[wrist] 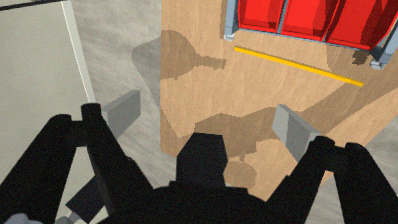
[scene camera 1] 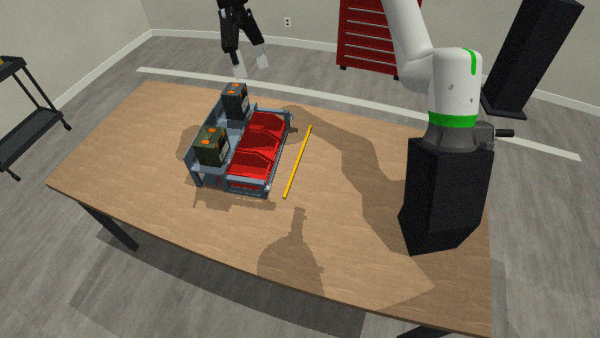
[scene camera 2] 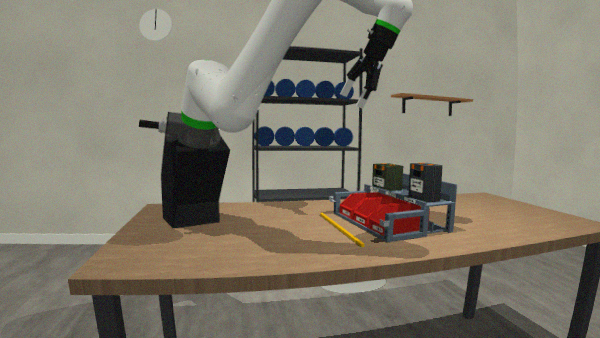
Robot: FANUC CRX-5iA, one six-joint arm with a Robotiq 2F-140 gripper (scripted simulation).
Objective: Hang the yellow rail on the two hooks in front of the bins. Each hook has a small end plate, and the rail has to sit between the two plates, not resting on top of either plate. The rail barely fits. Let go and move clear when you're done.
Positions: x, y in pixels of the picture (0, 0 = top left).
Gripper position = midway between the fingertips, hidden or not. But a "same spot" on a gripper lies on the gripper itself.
My gripper shows in the wrist view, in scene camera 1 (253, 72) and in scene camera 2. One and the same spot on my gripper: (scene camera 2: 371, 79) is (wrist: 339, 198).
